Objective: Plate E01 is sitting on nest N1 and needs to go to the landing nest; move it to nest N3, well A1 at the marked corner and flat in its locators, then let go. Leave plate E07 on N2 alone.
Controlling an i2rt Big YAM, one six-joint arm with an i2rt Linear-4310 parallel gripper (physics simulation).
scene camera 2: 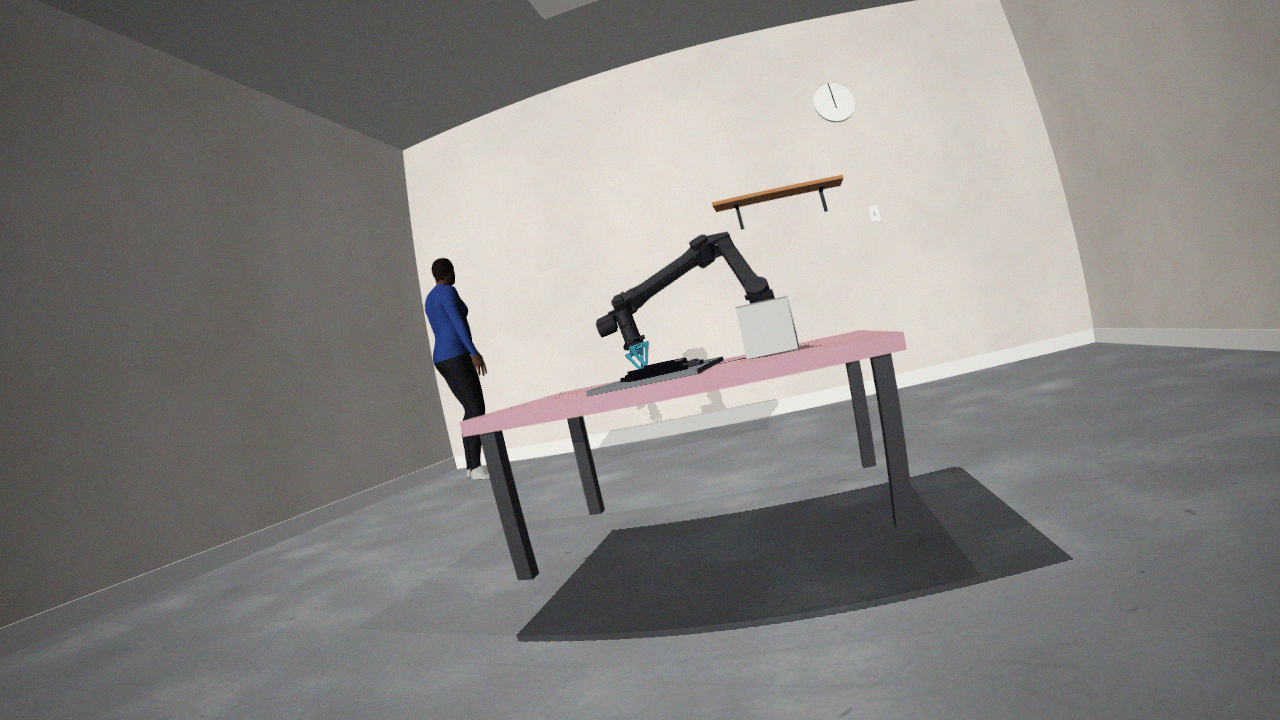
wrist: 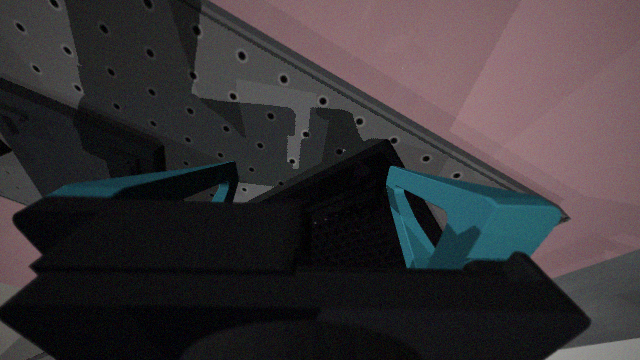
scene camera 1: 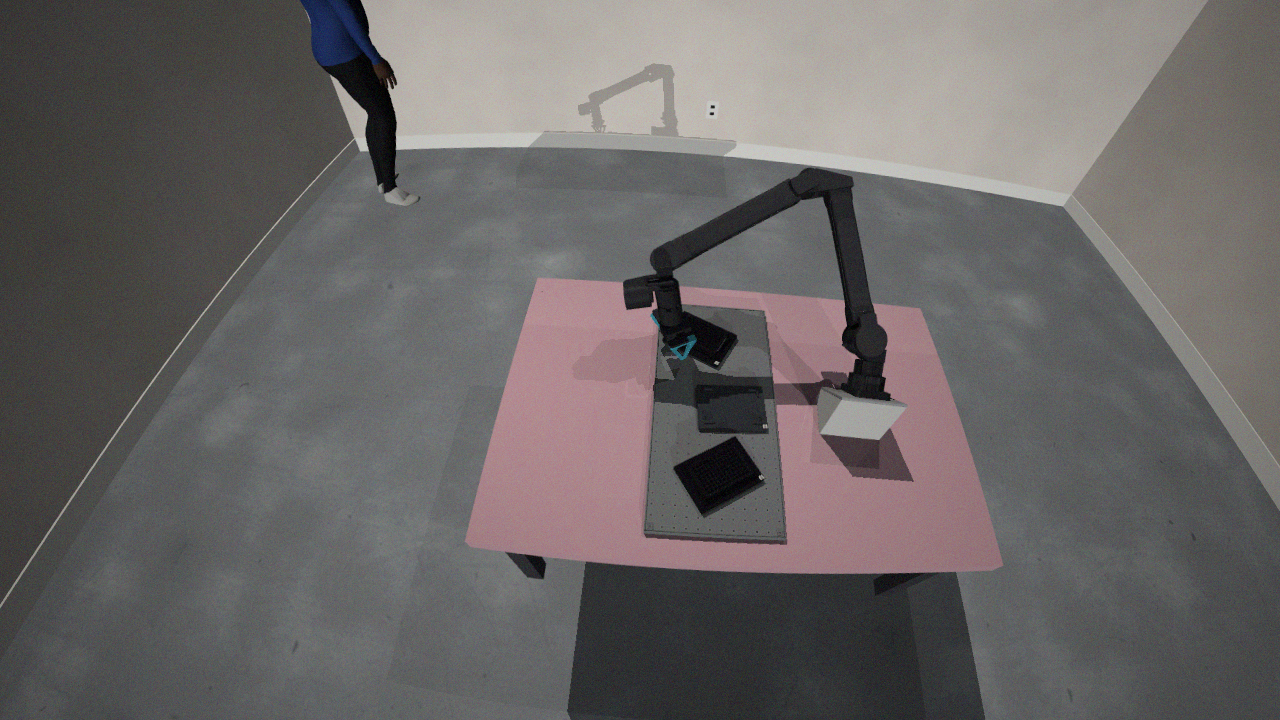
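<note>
My gripper (scene camera 1: 671, 336) (scene camera 2: 637, 355) (wrist: 313, 172) is open, its teal fingers low over the far black plate (scene camera 1: 713, 339) (wrist: 350, 215). In the wrist view part of this plate shows between the fingers, partly behind the right one. The near black plate (scene camera 1: 718, 474) sits turned on its nest at the board's near end. Between the two, the dark grey nest (scene camera 1: 732, 409) (wrist: 45, 145) bears no plate, with a small white mark at its near right corner. The plate labels cannot be read, so I cannot tell E01 from E07.
The perforated grey board (scene camera 1: 665, 519) (wrist: 215, 60) lies on the pink table (scene camera 1: 554, 447) (scene camera 2: 841, 353). The arm's white base box (scene camera 1: 863, 416) (scene camera 2: 768, 328) stands right of the board. A person in blue (scene camera 1: 338, 35) (scene camera 2: 445, 313) stands beyond the table at the left.
</note>
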